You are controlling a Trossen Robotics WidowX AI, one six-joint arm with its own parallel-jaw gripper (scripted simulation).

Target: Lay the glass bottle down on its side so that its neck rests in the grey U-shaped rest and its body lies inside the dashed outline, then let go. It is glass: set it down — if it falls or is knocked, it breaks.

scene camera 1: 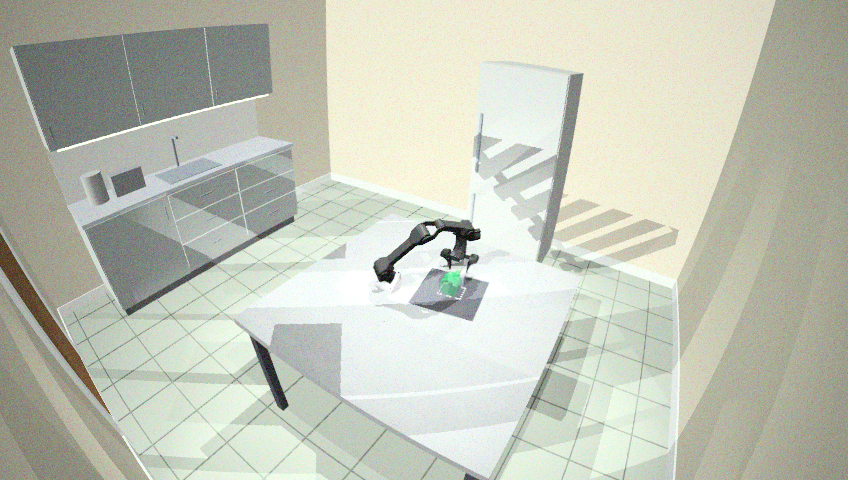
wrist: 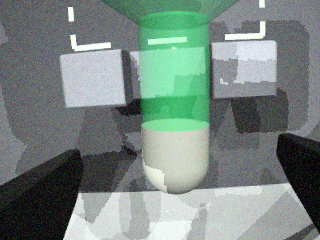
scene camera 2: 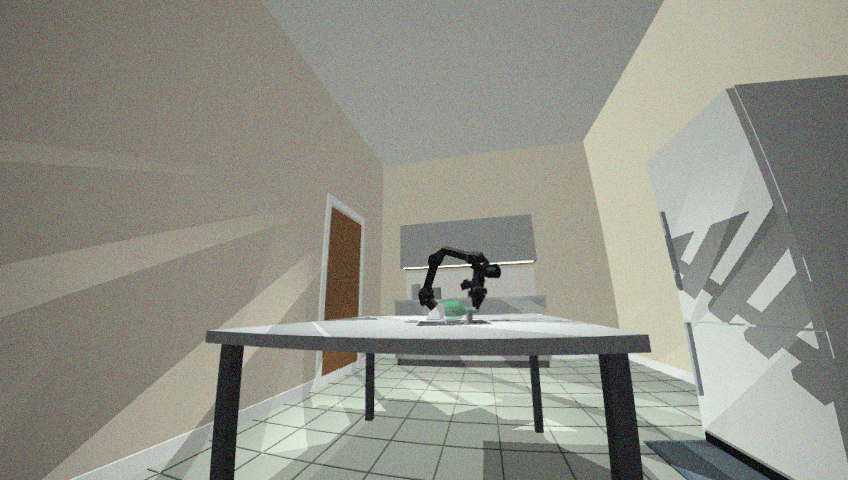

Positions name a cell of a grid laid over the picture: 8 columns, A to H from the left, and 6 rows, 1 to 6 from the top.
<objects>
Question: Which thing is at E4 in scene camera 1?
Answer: A dark grey mat.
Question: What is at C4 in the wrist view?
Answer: A dark grey mat.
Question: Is my gripper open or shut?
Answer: Open.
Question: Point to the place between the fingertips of my gripper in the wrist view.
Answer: At E4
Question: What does my gripper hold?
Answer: Nothing.
</objects>
